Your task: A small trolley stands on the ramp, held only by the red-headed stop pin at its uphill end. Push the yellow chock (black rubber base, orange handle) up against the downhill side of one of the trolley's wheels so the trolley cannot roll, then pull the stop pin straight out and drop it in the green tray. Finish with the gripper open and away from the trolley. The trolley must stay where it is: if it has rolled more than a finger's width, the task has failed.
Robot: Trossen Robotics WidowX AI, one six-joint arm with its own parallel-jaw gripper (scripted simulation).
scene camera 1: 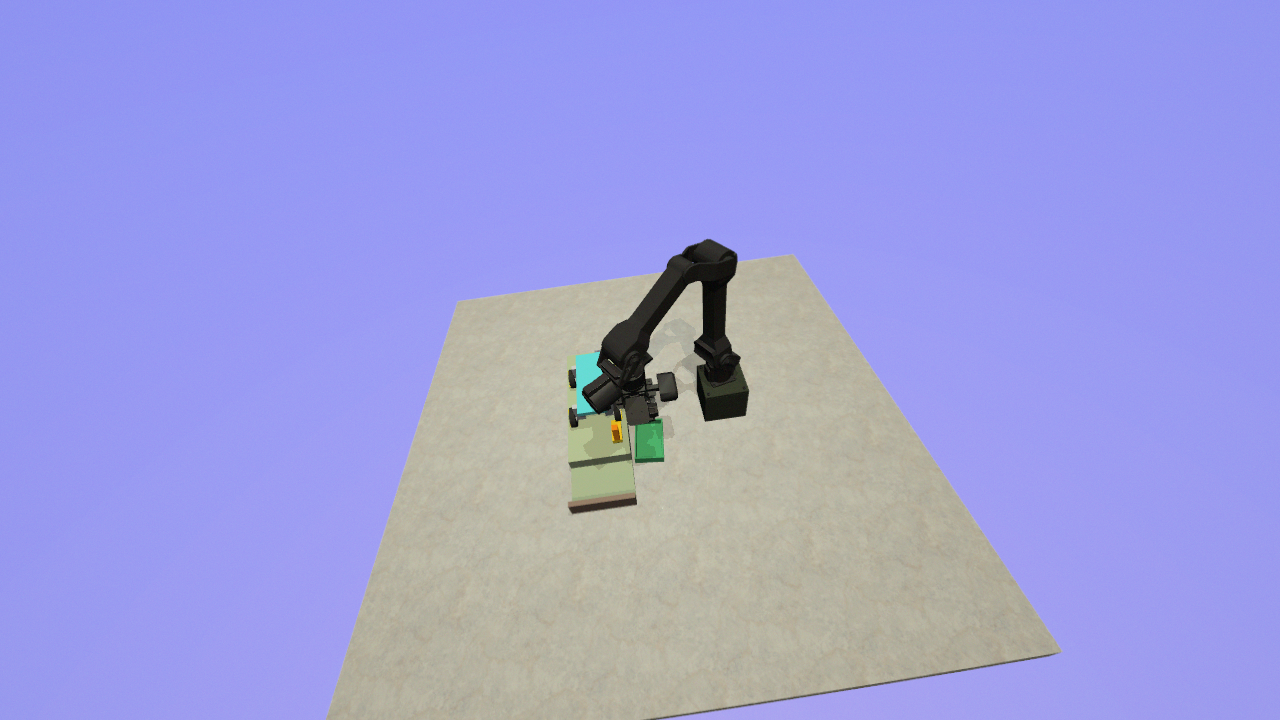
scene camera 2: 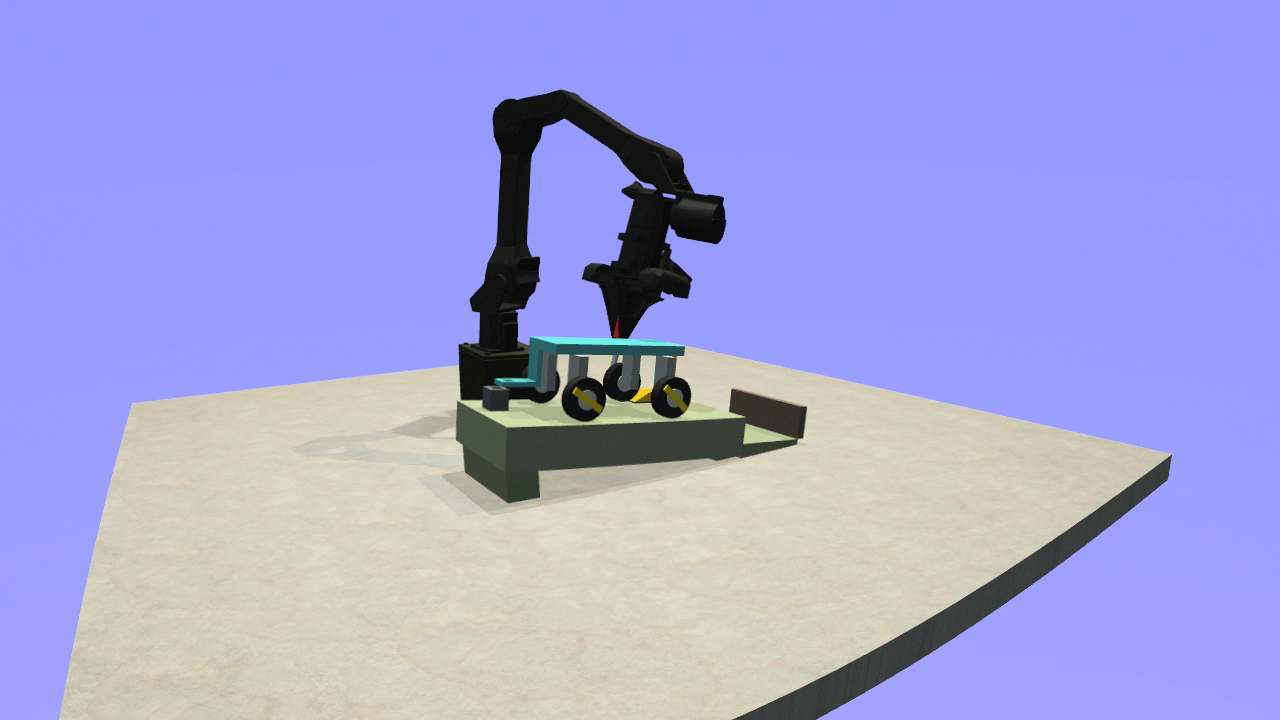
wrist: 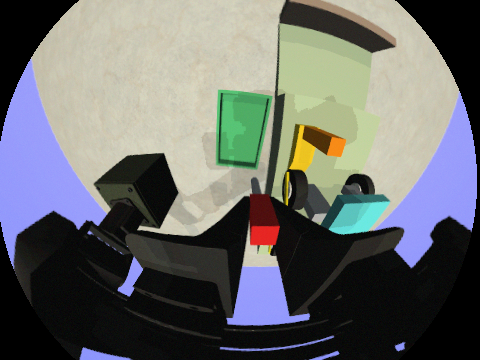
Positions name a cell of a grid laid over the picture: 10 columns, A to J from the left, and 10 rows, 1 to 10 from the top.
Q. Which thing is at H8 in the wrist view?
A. My gripper.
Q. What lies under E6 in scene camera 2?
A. A trolley.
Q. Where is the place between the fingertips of my gripper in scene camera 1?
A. E6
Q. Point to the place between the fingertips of my gripper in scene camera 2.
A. E5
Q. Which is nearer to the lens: the red-headed stop pin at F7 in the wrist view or the yellow chock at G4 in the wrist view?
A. The red-headed stop pin.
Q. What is my gripper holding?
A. A red-headed stop pin.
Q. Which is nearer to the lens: the trolley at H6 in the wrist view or the red-headed stop pin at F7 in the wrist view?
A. The red-headed stop pin.
